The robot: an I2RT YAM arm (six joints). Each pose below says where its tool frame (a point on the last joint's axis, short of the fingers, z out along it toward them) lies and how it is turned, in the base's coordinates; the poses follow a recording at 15 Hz.
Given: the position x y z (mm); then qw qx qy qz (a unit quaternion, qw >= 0).
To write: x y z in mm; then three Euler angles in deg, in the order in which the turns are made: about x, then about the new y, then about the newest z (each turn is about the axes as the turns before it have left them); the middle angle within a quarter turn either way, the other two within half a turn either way. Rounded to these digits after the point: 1 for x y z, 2 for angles.
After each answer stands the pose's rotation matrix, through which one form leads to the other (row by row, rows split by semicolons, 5 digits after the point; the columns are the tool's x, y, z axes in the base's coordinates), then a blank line. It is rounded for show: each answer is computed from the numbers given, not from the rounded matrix.
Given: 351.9 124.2 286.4 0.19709 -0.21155 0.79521 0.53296
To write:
351.9 124.2 286.4 -110.83 5.05 146.72
-0.83280 -0.54653 0.08796; -0.12637 0.34240 0.93102; -0.53895 0.76424 -0.35422

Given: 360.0 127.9 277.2 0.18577 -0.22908 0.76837 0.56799
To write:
360.0 127.9 277.2 -106.61 1.45 145.72
-0.82602 -0.56307 0.02525; -0.14101 0.24981 0.95797; -0.54571 0.78775 -0.28575

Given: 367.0 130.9 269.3 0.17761 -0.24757 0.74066 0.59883
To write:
367.0 130.9 269.3 -102.70 -1.91 144.57
-0.81433 -0.57944 -0.03341; -0.15401 0.16023 0.97499; -0.55960 0.79911 -0.21972

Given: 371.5 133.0 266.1 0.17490 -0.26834 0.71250 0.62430
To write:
371.5 133.0 266.1 -99.20 -4.92 142.92
-0.79481 -0.60076 -0.08582; -0.16400 0.07649 0.98349; -0.58428 0.79576 -0.15932

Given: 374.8 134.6 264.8 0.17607 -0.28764 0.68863 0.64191
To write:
374.8 134.6 264.8 -96.59 -7.28 141.15
-0.77252 -0.62220 -0.12678; -0.17011 0.01043 0.98537; -0.61177 0.78279 -0.11390

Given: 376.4 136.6 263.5 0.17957 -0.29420 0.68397 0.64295
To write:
376.4 136.6 263.5 -96.30 -7.62 140.28
-0.76240 -0.63336 -0.13267; -0.17154 0.00012 0.98518; -0.62395 0.77386 -0.10874

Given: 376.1 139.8 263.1 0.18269 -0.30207 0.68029 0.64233
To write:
376.1 139.8 263.1 -96.27 -8.02 139.30
-0.75076 -0.64568 -0.13949; -0.17630 -0.00766 0.98431; -0.63662 0.76357 -0.10808

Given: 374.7 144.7 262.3 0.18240 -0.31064 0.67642 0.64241
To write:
374.7 144.7 262.3 -96.28 -8.76 138.52
-0.74047 -0.65460 -0.15236; -0.18589 -0.01837 0.98240; -0.64587 0.75576 -0.10808

